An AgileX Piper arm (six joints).
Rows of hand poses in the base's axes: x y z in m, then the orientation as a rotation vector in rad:
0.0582 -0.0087 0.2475 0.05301 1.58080 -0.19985
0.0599 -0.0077 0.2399 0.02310 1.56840 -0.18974
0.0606 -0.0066 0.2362 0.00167 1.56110 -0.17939
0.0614 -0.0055 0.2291 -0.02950 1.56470 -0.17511
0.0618 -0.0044 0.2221 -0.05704 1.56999 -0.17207
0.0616 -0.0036 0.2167 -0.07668 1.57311 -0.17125
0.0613 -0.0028 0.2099 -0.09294 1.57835 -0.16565
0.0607 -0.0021 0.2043 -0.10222 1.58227 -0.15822
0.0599 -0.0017 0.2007 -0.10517 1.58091 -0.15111
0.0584 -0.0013 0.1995 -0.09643 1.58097 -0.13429
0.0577 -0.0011 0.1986 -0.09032 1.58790 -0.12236
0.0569 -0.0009 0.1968 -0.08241 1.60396 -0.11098
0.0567 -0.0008 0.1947 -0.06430 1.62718 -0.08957
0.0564 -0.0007 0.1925 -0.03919 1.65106 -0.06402
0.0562 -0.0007 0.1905 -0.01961 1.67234 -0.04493
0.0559 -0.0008 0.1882 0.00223 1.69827 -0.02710
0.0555 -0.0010 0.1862 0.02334 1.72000 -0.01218
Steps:
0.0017 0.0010 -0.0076 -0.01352 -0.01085 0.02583
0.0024 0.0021 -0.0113 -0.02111 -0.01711 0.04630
0.0032 0.0032 -0.0184 -0.03764 -0.01118 0.06880
0.0036 0.0043 -0.0254 -0.05249 -0.00362 0.08809
0.0034 0.0051 -0.0308 -0.06399 0.00132 0.10099
0.0031 0.0059 -0.0376 -0.07010 0.00782 0.11467
0.0025 0.0066 -0.0432 -0.07080 0.01223 0.12511
0.0017 0.0070 -0.0468 -0.06828 0.01079 0.13155
0.0002 0.0074 -0.0480 -0.05210 0.00902 0.13667
-0.0005 0.0076 -0.0489 -0.04000 0.01468 0.14005
-0.0013 0.0078 -0.0507 -0.02626 0.02930 0.14151
-0.0015 0.0079 -0.0528 0.00083 0.04970 0.14248
-0.0018 0.0080 -0.0550 0.03479 0.07018 0.14155
-0.0020 0.0080 -0.0570 0.06084 0.08905 0.14014
-0.0023 0.0079 -0.0593 0.08774 0.11260 0.13626
-0.0027 0.0077 -0.0613 0.11186 0.13228 0.13122

